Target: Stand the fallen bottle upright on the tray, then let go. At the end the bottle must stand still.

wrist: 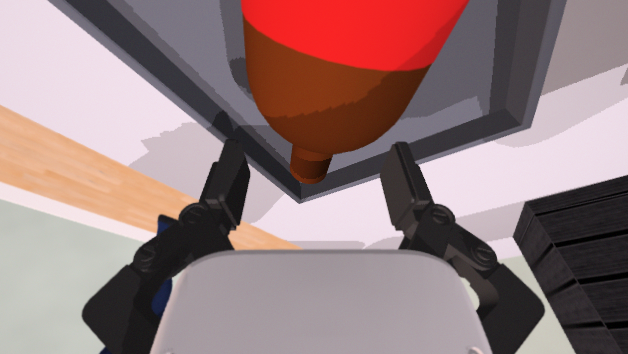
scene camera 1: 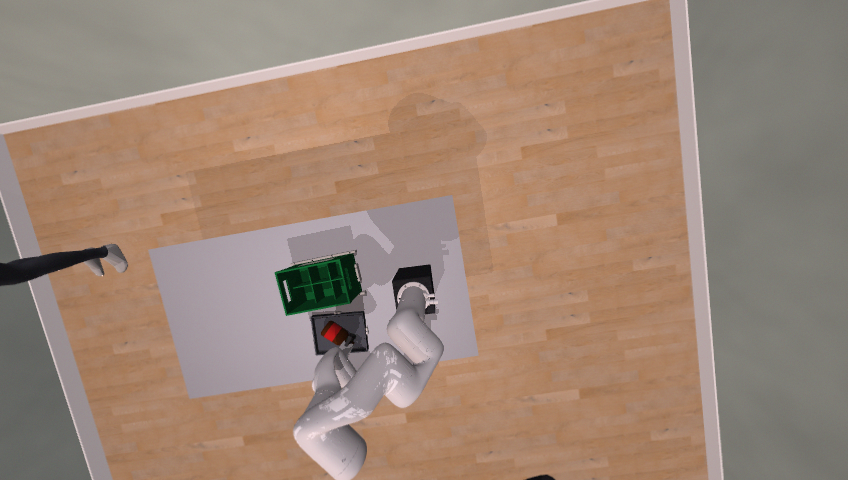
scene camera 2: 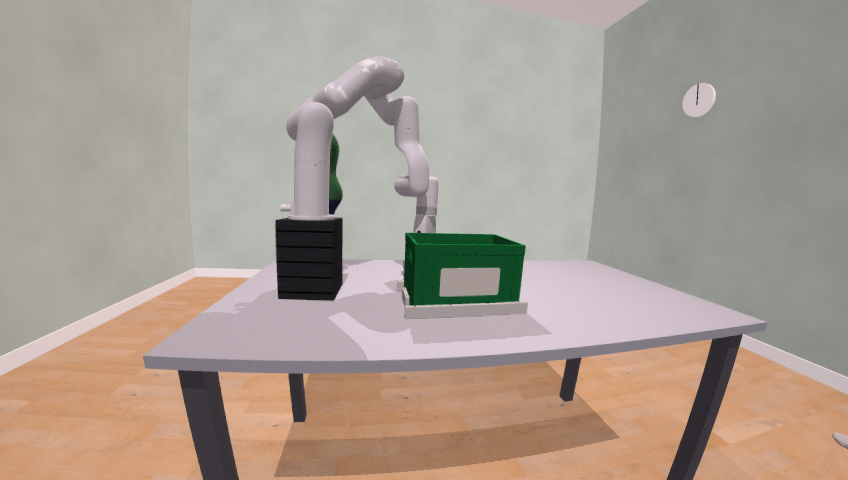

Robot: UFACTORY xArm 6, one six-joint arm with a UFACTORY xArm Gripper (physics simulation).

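Frame: origin at the arm's base, x ahead, y left, z up, level; millimetres.
Where they show: gripper, between the fingertips: point(wrist: 316, 157) point(scene camera 1: 349, 343); arm's base, origin of its link: point(scene camera 1: 413, 297) point(scene camera 2: 311, 218).
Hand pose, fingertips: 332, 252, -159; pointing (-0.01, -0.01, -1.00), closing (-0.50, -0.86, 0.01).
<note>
Things, the pixels of their top centre, and the offset from my fingertips, as dx, dy, dz. Level surfaces: height alone.
- brown bottle, centre of its top: point(wrist: 346, 103) point(scene camera 1: 336, 339) +46, -34, +30
- dark grey tray, centre of its top: point(wrist: 327, 22) point(scene camera 1: 339, 334) +53, -34, -23
- green crate, centre of its top: point(scene camera 2: 461, 238) point(scene camera 1: 312, 287) +78, -305, +126
- same table, height of its surface: dz -49
The brown bottle point(scene camera 1: 333, 333) point(wrist: 345, 75) with a red band lies on its side in the dark grey tray point(scene camera 1: 358, 324) point(wrist: 470, 60). Its neck points toward a tray corner, at the gripper's side. My gripper point(scene camera 1: 349, 340) point(wrist: 316, 157) is open and empty, at the neck end of the bottle. In the wrist view the neck shows between the two fingertips, with a gap on each side; how high the fingers are above it I cannot tell. In scene camera 2 the bottle, the tray and the fingertips are hidden behind the crate.
A green crate point(scene camera 1: 318, 285) point(scene camera 2: 423, 279) with compartments stands beside the tray, with white strips point(scene camera 2: 467, 309) along its base. The arm's black pedestal point(scene camera 1: 413, 273) point(scene camera 2: 309, 258) point(wrist: 585, 260) stands on the same table point(scene camera 1: 238, 315) point(scene camera 2: 595, 309). A person in green point(scene camera 2: 335, 169) shows partly behind the arm.
</note>
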